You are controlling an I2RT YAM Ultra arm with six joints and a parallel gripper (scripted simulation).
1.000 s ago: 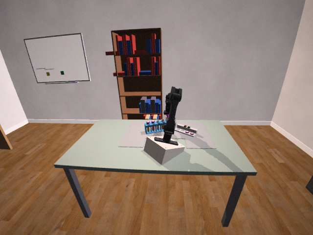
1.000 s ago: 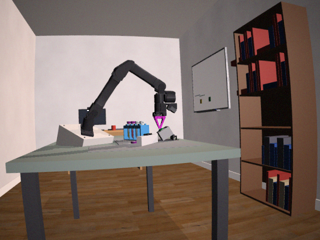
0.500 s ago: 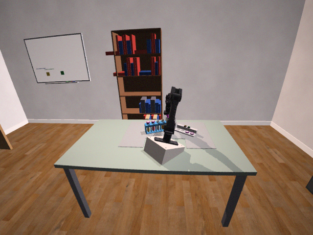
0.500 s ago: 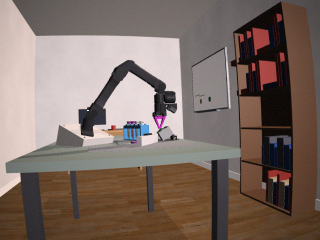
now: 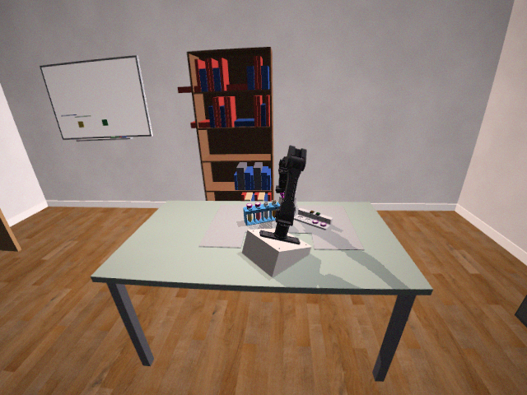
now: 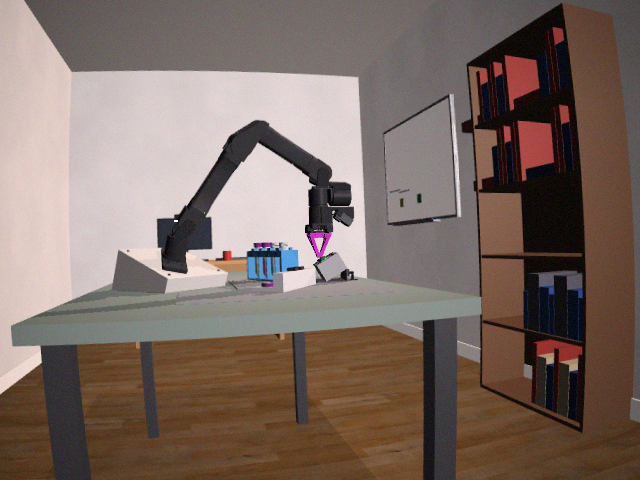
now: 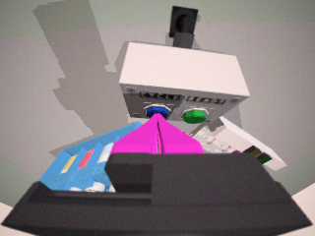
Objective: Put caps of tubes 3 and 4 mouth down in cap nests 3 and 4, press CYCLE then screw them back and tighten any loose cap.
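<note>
My gripper is now 10 mm above the blue cycle key. Also, from my hand: purple cap 220 mm behind, 200 mm to the right, 60 mm below; grey key desk 10 mm ahead, 20 mm to the right, 20 mm below; green ready key 10 mm behind, 40 mm to the right, 10 mm below.
</note>
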